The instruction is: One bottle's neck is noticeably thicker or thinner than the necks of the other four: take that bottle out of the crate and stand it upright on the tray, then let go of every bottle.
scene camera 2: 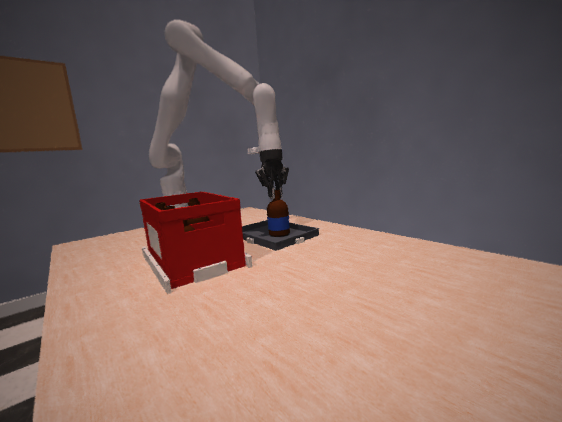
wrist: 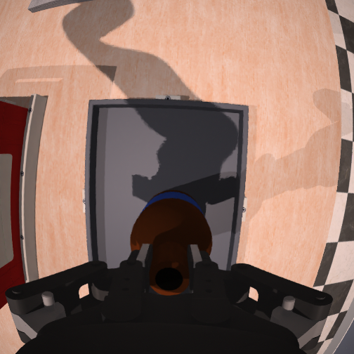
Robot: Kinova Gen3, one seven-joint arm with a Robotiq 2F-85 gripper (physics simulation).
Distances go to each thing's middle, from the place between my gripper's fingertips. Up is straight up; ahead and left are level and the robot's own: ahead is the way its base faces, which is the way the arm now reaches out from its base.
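Labels:
The red crate (scene camera 2: 178, 253) is 31 cm to the right of my gripper, 2 cm behind it and 4 cm below it. As for the dark tray (scene camera 2: 258, 231), my gripper is 1 cm to the left of it, 1 cm past it and 12 cm above it. Going by their middles, the tray is the nearest to my gripper of the things named here.

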